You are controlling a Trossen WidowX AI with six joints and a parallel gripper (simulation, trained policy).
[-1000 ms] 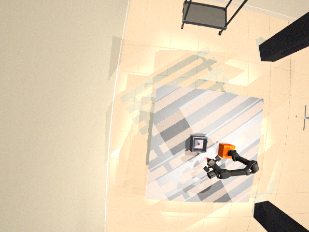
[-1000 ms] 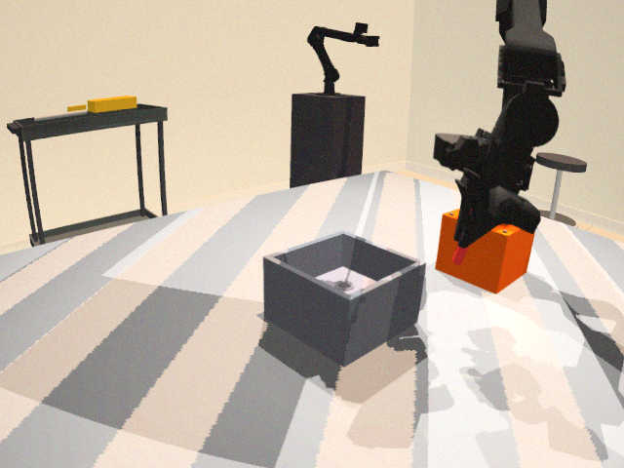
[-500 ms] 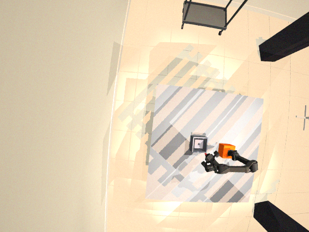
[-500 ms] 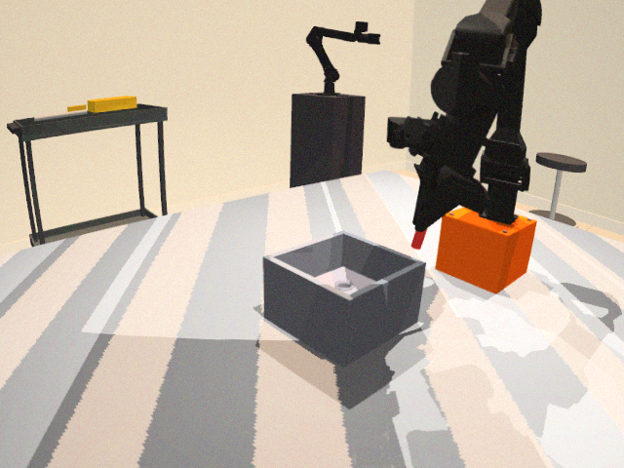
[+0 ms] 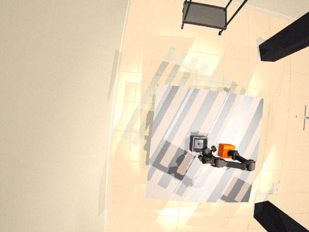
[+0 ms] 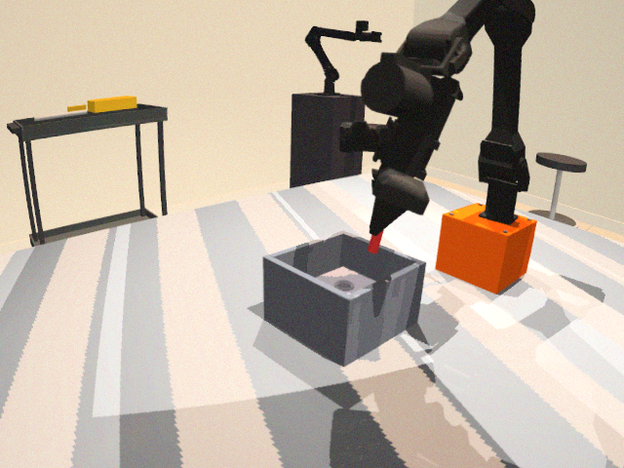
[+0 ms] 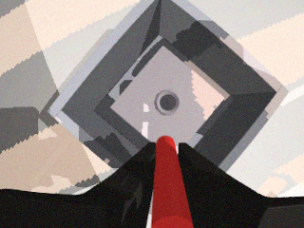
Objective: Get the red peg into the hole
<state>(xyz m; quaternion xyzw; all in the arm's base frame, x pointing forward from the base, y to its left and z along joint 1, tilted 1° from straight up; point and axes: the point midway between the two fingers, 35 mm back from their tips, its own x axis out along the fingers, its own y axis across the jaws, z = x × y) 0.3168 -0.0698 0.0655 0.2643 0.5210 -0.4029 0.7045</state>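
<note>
Right now the red peg is 1 cm to the left of my gripper tip and 1 cm above it. Also, from my gripper tip: pale plate: 1 cm ahead, 3 cm to the right, 10 cm below; grey box: 1 cm ahead, 3 cm to the right, 12 cm below.
</note>
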